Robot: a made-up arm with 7 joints. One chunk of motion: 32 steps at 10 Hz.
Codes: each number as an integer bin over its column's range. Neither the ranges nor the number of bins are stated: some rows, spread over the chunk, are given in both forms.
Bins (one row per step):
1: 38 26 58 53 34 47 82
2: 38 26 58 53 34 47 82
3: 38 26 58 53 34 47 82
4: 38 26 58 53 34 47 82
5: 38 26 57 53 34 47 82
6: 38 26 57 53 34 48 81
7: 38 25 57 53 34 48 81
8: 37 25 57 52 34 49 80
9: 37 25 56 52 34 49 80
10: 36 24 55 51 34 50 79
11: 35 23 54 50 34 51 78
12: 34 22 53 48 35 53 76
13: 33 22 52 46 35 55 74
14: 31 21 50 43 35 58 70
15: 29 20 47 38 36 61 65
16: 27 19 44 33 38 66 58
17: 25 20 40 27 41 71 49
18: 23 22 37 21 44 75 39
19: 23 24 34 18 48 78 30
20: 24 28 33 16 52 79 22
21: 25 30 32 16 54 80 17
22: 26 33 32 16 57 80 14
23: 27 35 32 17 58 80 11
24: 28 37 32 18 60 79 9
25: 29 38 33 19 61 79 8
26: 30 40 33 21 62 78 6
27: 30 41 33 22 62 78 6
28: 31 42 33 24 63 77 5
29: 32 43 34 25 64 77 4
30: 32 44 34 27 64 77 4
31: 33 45 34 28 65 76 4
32: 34 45 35 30 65 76 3
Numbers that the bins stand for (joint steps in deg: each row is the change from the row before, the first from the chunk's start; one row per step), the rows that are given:
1: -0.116 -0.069 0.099 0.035 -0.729 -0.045 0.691
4: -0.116 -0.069 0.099 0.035 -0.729 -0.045 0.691
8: -0.126 -0.074 0.070 0.025 -0.729 -0.009 0.655
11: -0.146 -0.084 -0.018 0.005 -0.729 0.027 0.618
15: -0.207 -0.099 -0.223 -0.116 -0.655 0.209 0.382
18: -0.268 -0.089 -0.516 -0.288 -0.356 0.464 -0.091
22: -0.237 -0.033 -0.663 -0.338 0.130 0.555 -0.545
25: -0.207 -0.008 -0.633 -0.308 0.280 0.536 -0.655
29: -0.177 0.017 -0.604 -0.247 0.392 0.500 -0.727
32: -0.157 0.027 -0.575 -0.197 0.429 0.482 -0.745
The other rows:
2: -0.116 -0.069 0.099 0.035 -0.729 -0.045 0.691
3: -0.116 -0.069 0.099 0.035 -0.729 -0.045 0.691
5: -0.116 -0.069 0.070 0.035 -0.729 -0.045 0.691
6: -0.116 -0.069 0.070 0.035 -0.729 -0.027 0.673
7: -0.116 -0.074 0.070 0.035 -0.729 -0.027 0.673
9: -0.126 -0.074 0.040 0.025 -0.729 -0.009 0.655
10: -0.136 -0.079 0.011 0.015 -0.729 0.009 0.636
12: -0.157 -0.089 -0.047 -0.015 -0.692 0.064 0.582
13: -0.167 -0.089 -0.077 -0.035 -0.692 0.100 0.545
14: -0.187 -0.094 -0.135 -0.066 -0.692 0.155 0.473
16: -0.227 -0.104 -0.311 -0.167 -0.580 0.300 0.255
17: -0.247 -0.099 -0.428 -0.227 -0.468 0.391 0.091
19: -0.268 -0.079 -0.604 -0.318 -0.206 0.518 -0.255
20: -0.258 -0.059 -0.633 -0.338 -0.057 0.536 -0.400
21: -0.247 -0.048 -0.663 -0.338 0.018 0.555 -0.491
23: -0.227 -0.023 -0.663 -0.328 0.168 0.555 -0.600
24: -0.217 -0.013 -0.663 -0.318 0.242 0.536 -0.636
26: -0.197 0.002 -0.633 -0.288 0.317 0.518 -0.691
27: -0.197 0.007 -0.633 -0.278 0.317 0.518 -0.691
28: -0.187 0.012 -0.633 -0.258 0.355 0.500 -0.709
30: -0.177 0.022 -0.604 -0.227 0.392 0.500 -0.727
31: -0.167 0.027 -0.604 -0.217 0.429 0.482 -0.727

